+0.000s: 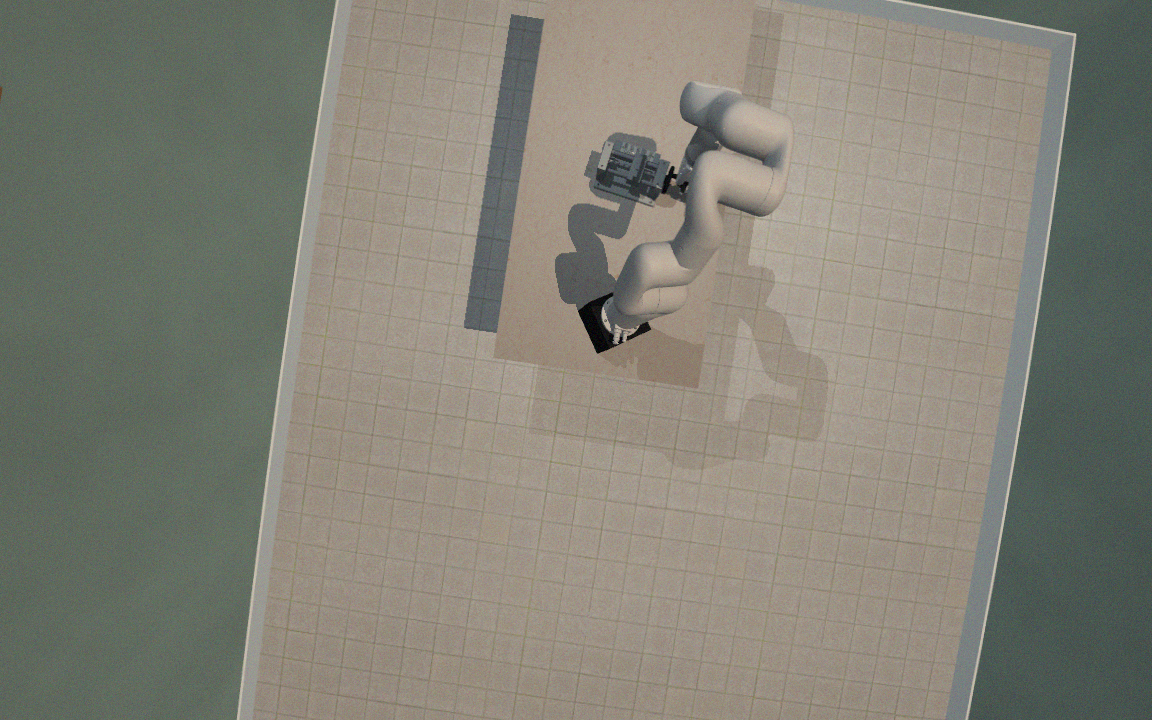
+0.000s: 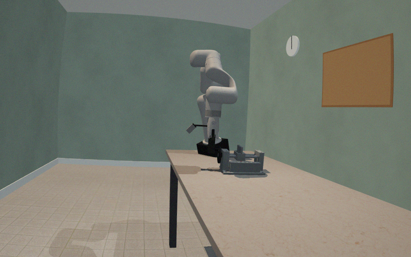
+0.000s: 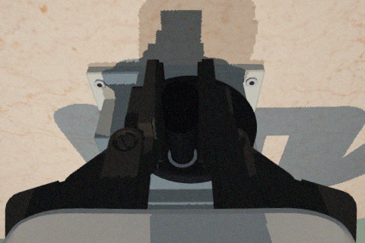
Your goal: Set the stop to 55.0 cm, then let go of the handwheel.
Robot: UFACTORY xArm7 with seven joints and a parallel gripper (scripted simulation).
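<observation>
The stop block is 30 mm ahead of my hand, 140 mm to the left of it and 10 mm below it. Also, from my hand: crank handle: 10 mm to the left; black handwheel: 20 mm to the left, 10 mm below.
</observation>
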